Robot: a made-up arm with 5 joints.
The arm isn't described. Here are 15 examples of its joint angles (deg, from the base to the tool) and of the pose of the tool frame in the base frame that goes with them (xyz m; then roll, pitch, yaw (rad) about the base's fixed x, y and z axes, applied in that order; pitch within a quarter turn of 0, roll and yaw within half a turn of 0).
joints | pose
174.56 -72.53 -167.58 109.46 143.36 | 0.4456 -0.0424 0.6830 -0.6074 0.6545 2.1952
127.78 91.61 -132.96 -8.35 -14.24 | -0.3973 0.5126 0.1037 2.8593 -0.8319 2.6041
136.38 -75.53 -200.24 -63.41 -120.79 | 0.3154 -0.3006 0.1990 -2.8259 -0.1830 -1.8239
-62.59 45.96 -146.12 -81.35 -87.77 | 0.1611 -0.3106 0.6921 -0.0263 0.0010 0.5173
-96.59 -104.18 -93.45 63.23 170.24 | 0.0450 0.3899 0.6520 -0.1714 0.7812 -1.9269
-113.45 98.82 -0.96 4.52 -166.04 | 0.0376 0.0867 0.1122 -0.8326 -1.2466 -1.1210
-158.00 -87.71 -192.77 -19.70 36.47 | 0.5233 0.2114 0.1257 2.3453 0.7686 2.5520
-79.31 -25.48 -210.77 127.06 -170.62 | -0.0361 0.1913 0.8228 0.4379 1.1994 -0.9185
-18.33 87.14 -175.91 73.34 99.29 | 0.6240 -0.2067 0.2084 -2.8757 0.0430 -2.0471
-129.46 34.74 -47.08 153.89 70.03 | -0.0911 -0.1107 0.3542 0.6411 0.2140 2.1756
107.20 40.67 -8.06 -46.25 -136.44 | -0.0868 0.2805 0.1768 2.9759 0.1717 -2.0452
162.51 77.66 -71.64 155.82 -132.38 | -0.1767 0.0557 0.1869 -0.2377 -0.2117 -2.5904
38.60 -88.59 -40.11 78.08 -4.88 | 0.0132 0.0105 0.5415 3.0383 -0.8791 0.8075
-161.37 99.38 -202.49 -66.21 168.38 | -0.3857 -0.1300 0.4535 -0.0380 0.1825 -3.0227
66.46 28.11 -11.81 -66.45 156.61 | 0.1383 0.3175 0.3115 -2.6976 0.7819 -1.3879
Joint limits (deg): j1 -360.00..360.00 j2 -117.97..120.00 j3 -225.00..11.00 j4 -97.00..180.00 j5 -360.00..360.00
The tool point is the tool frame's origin. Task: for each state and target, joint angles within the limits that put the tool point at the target. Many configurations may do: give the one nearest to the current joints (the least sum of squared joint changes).
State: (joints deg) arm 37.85 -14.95 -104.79 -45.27 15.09
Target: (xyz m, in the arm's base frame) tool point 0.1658 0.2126 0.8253
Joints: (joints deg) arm 52.05 -2.34 -87.53 -49.94 15.09
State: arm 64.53 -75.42 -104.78 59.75 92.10
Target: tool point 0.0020 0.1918 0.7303
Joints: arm 89.40 -39.18 -81.14 66.64 92.10
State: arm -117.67 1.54 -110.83 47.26 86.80
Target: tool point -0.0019 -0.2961 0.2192
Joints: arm -90.37 23.16 -52.30 74.59 86.80
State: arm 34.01 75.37 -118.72 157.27 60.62
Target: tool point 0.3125 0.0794 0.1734
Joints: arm 14.26 73.66 -117.99 158.76 60.62
